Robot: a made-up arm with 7 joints.
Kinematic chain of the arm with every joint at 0, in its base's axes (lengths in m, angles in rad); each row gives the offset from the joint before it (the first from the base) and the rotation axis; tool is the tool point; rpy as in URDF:
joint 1: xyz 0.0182 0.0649 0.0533 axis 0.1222 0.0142 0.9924
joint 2: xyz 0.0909 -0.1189 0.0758 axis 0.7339 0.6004 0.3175
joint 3: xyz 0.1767 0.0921 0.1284 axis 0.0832 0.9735 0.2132
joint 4: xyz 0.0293 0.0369 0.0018 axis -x
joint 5: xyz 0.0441 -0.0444 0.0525 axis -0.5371 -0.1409 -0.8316
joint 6: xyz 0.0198 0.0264 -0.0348 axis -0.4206 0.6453 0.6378
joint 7: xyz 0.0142 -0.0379 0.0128 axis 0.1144 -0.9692 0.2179
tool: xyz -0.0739 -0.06 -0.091 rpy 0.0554 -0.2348 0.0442
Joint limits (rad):
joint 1: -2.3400..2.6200
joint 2: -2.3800..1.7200
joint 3: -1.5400..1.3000
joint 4: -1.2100..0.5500
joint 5: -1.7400..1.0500
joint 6: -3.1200..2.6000
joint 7: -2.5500..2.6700
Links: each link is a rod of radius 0.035 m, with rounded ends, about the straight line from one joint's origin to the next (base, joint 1, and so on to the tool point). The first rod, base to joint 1, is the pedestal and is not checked.
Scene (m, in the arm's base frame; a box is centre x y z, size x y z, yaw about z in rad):
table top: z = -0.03
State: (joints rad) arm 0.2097 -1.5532 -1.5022 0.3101 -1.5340 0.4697 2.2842
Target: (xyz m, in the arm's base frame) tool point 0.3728 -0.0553 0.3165
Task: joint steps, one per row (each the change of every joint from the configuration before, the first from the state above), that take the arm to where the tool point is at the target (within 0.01 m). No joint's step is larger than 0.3 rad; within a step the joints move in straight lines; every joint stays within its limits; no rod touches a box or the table.
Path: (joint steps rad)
1: -0.2594 0.0715 0.0526 0.0600 0.0525 0.0556 -0.1311
2: -0.2594 0.0716 0.0526 0.0599 0.0526 0.0556 -0.1311
3: -0.2594 0.0715 0.0526 0.0600 0.0525 0.0556 -0.1311
4: -0.2593 0.0715 0.0527 0.0600 0.0525 0.0556 -0.1311

